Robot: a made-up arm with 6 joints. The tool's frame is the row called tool. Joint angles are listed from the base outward. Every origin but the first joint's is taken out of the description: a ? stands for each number. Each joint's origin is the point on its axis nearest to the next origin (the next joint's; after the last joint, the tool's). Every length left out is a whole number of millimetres.
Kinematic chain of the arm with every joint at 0, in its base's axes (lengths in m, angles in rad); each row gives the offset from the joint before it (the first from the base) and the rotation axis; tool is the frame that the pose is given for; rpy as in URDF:
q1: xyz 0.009 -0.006 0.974 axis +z
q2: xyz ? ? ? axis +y
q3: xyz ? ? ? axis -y
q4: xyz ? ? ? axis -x
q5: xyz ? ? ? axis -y
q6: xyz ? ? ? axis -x
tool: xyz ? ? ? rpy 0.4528 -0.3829 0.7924
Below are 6 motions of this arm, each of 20 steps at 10 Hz.
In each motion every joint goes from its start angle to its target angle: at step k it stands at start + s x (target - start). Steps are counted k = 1, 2, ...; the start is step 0. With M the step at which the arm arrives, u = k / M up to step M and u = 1 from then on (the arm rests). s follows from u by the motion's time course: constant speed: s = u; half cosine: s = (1 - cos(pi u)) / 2; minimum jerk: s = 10 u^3 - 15 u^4 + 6 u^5.
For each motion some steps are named. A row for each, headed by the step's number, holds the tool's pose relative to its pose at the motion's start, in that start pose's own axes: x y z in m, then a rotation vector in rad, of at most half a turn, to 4 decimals.
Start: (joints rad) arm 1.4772 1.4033 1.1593 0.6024 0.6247 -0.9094
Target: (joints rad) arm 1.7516 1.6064 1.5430 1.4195 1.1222 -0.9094
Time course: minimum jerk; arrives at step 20
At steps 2, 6, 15, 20:
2: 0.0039 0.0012 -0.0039 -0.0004 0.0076 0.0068
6: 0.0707 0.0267 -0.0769 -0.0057 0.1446 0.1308
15: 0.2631 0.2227 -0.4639 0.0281 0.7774 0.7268
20: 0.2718 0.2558 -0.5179 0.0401 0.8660 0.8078

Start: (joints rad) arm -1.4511 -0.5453 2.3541 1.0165 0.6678 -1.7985
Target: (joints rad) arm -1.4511 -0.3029 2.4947 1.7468 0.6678 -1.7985
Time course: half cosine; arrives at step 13
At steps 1, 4, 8, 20:
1: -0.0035 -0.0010 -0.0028 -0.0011 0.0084 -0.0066
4: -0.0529 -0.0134 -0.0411 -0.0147 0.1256 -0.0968
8: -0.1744 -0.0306 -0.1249 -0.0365 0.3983 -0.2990
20: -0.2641 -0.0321 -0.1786 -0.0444 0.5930 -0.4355

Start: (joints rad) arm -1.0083 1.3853 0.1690 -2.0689 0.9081 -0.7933
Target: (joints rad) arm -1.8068 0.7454 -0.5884 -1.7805 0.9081 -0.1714
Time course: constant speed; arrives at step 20
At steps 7, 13, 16, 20:
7: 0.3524 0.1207 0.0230 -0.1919 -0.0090 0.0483
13: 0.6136 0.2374 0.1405 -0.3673 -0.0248 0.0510
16: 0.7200 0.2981 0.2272 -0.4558 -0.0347 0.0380
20: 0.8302 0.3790 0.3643 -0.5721 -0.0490 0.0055

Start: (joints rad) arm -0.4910 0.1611 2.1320 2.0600 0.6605 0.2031
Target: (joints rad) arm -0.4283 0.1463 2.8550 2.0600 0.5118 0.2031
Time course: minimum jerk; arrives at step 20
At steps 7, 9, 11, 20:
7: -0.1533 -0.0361 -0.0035 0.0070 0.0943 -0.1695
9: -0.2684 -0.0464 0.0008 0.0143 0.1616 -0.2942
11: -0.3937 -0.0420 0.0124 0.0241 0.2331 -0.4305
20: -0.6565 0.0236 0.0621 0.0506 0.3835 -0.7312

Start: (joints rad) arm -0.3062 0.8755 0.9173 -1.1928 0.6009 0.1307
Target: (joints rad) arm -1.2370 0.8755 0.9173 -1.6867 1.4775 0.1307
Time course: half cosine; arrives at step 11
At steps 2, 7, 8, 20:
2: 0.0275 -0.0198 0.1246 -0.1007 -0.1027 0.0231
7: 0.0174 0.1608 1.0562 -0.9273 -0.8926 0.2449
8: -0.0244 0.2498 1.1949 -1.0870 -1.0409 0.2926
20: -0.1000 0.3963 1.3615 -1.3158 -1.2552 0.3628

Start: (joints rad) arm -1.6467 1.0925 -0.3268 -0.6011 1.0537 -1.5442
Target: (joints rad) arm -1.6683 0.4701 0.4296 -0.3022 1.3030 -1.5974
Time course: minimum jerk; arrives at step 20
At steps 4, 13, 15, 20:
4: 0.0457 0.0194 -0.0659 0.0749 0.0248 0.0523
13: 0.4210 0.7345 -0.7179 0.9329 0.3454 0.7674
15: 0.4316 0.9371 -0.7769 1.0794 0.4078 0.9162
20: 0.4239 1.1024 -0.8045 1.1911 0.4572 1.0369

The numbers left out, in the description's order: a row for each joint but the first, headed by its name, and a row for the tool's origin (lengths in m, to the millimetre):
q2: 0.125 -0.025 0
q3: -0.023 0 0.67
q4: 0.63 0 0.216
q5: 0 0.001 -0.008
q6: 0.288 0 -0.024
tool: 0 0.011 0.024

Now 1 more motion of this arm.
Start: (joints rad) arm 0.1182 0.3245 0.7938 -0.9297 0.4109 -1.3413
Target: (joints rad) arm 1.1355 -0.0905 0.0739 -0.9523 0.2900 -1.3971
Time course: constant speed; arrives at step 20
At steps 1, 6, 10, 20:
1: -0.0487 -0.0167 -0.0108 0.0120 -0.0349 -0.0475
6: -0.2953 -0.0602 -0.0844 0.0702 -0.1997 -0.2922
10: -0.4867 -0.0456 -0.1615 0.1150 -0.3191 -0.4958
20: -0.8830 0.1697 -0.3787 0.2236 -0.5620 -1.0317

